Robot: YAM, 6 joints.
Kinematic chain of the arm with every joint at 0, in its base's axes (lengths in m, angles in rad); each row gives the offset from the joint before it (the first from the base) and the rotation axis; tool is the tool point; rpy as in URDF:
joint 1: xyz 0 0 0.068 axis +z
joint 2: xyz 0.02 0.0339 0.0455 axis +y
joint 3: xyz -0.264 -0.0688 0 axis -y
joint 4: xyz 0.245 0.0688 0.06 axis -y
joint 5: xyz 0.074 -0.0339 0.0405 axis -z
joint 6: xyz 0.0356 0 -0.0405 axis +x
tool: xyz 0 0 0 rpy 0 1.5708 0
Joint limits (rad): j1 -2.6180..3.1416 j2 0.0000..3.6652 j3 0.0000..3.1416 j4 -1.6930..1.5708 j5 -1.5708..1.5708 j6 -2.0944..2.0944
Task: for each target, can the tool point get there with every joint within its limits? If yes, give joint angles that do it. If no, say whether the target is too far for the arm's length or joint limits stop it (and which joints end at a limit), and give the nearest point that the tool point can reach.
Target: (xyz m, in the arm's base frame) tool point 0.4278 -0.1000 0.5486
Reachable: yes | joints -0.2680 2.1746 2.4536 0.7961 -0.4941 1.0197
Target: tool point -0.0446 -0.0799 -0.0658
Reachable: yes | joints -1.9565 3.1290 0.9203 -1.4145 0.3227 0.5278
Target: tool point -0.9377 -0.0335 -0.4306
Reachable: no: too far | nearest point -0.5591 -0.0025 -0.2042 | short by 0.442 m
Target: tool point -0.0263 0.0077 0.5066
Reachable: yes | joints -0.5565 0.4466 0.9479 1.0173 0.2068 -1.5198
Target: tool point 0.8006 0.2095 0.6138
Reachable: no: too far | nearest point 0.5340 0.1397 0.4431 | short by 0.324 m
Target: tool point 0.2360 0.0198 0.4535
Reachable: yes | joints 0.1142 1.1901 0.9729 1.1754 0.2043 0.8429
